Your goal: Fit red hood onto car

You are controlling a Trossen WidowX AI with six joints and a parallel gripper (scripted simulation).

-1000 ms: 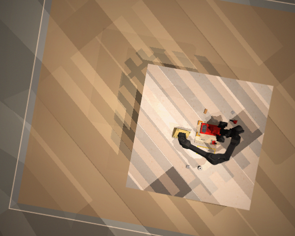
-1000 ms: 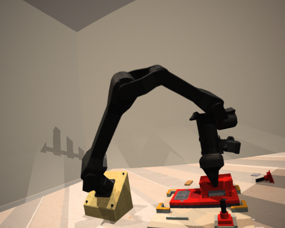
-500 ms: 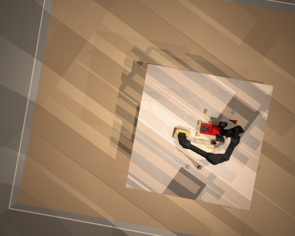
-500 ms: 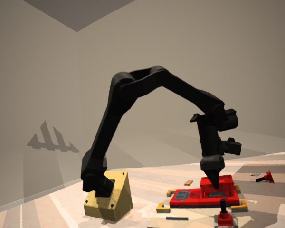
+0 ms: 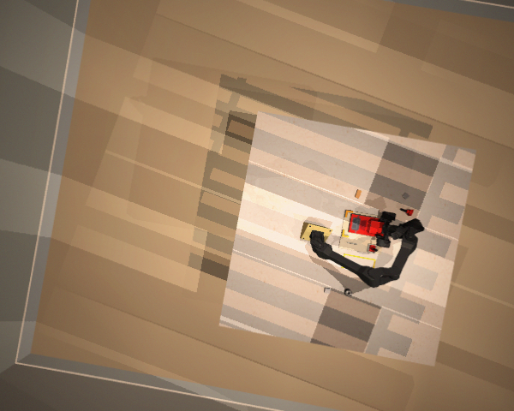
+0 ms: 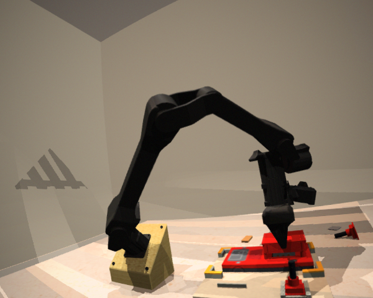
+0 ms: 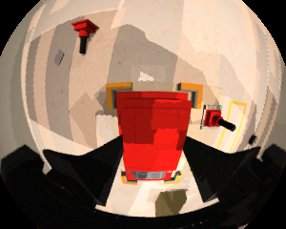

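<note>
My gripper tip is now right at the red hood. Round my gripper tip: grey engine block 10 mm to the left, 30 mm below.
</note>
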